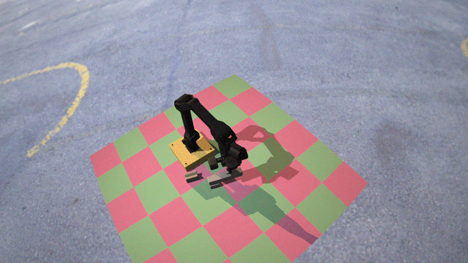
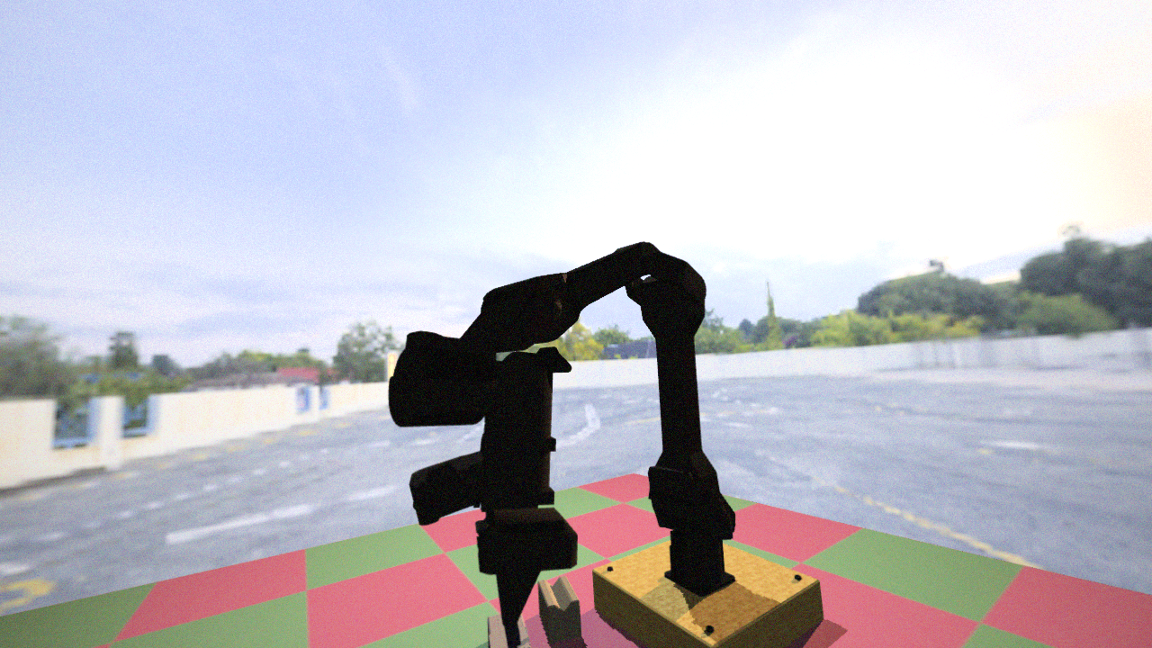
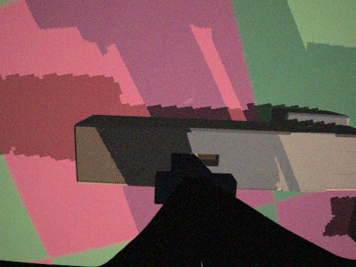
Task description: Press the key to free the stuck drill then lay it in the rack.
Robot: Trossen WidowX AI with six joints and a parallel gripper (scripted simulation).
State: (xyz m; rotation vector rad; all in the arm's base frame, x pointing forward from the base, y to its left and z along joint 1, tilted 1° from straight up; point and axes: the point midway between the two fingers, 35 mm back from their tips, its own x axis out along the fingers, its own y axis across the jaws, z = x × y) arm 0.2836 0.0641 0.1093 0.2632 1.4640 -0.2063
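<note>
My gripper tip is 30 mm above the dark key. Round my gripper tip: notched rack: 140 mm behind, 170 mm to the right, 100 mm below; long grey block: 20 mm behind, 30 mm to the right, 80 mm below; drill: 20 mm behind, 50 mm to the right, 70 mm below.
</note>
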